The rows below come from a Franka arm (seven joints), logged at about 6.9 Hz.
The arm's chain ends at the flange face. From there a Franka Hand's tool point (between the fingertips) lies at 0.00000 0.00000 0.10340 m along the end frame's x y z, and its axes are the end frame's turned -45 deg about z.
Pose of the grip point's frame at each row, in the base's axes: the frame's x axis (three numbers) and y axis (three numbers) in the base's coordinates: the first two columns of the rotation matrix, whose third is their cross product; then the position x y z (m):
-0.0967 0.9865 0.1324 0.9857 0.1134 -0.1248 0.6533 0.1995 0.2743
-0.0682 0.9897 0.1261 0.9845 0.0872 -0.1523 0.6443 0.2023 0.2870
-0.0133 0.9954 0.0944 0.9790 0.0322 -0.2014 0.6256 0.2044 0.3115
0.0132 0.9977 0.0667 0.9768 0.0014 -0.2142 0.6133 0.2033 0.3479
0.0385 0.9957 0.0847 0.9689 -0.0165 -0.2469 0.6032 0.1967 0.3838
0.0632 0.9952 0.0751 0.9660 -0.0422 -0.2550 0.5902 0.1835 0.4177
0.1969 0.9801 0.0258 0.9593 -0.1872 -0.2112 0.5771 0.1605 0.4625
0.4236 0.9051 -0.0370 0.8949 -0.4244 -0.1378 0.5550 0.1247 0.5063
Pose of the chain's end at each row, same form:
0.6286 0.7777 0.0054 0.7654 -0.6174 -0.1819 0.6676 0.1873 0.3760
0.6479 0.7615 -0.0185 0.7444 -0.6382 -0.1969 0.6610 0.1905 0.3884
0.6829 0.7266 -0.0757 0.7017 -0.6811 -0.2092 0.6466 0.1951 0.4123
0.7000 0.7065 -0.1043 0.6814 -0.7045 -0.1986 0.6354 0.1963 0.4487
0.7123 0.6924 -0.1147 0.6579 -0.7157 -0.2345 0.6285 0.1872 0.4836
0.7278 0.6739 -0.1272 0.6384 -0.7336 -0.2334 0.6161 0.1743 0.5174
0.8176 0.5607 -0.1311 0.5391 -0.8254 -0.1676 0.5980 0.1536 0.5635
0.9323 0.3399 -0.1236 0.3333 -0.9401 -0.0713 0.5695 0.1221 0.6086

